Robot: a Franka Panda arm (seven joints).
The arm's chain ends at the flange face. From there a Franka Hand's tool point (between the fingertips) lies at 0.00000 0.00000 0.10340 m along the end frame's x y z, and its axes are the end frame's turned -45 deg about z.
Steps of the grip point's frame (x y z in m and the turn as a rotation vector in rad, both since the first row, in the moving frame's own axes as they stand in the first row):
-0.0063 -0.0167 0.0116 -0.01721 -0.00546 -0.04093
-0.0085 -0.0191 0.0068 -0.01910 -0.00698 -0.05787
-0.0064 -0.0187 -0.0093 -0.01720 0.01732 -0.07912
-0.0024 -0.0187 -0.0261 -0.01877 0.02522 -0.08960
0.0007 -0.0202 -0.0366 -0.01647 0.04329 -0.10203
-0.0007 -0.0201 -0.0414 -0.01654 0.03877 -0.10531
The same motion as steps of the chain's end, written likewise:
-0.0172 -0.0090 0.0116 -0.01603 0.00831 -0.04093
-0.0205 -0.0094 0.0068 -0.01844 0.00857 -0.05787
-0.0203 -0.0086 -0.0093 0.00008 0.02441 -0.07912
-0.0181 -0.0109 -0.0260 0.00456 0.03111 -0.08960
-0.0180 -0.0126 -0.0365 0.01896 0.04226 -0.10203
-0.0187 -0.0119 -0.0413 0.01572 0.03911 -0.10531

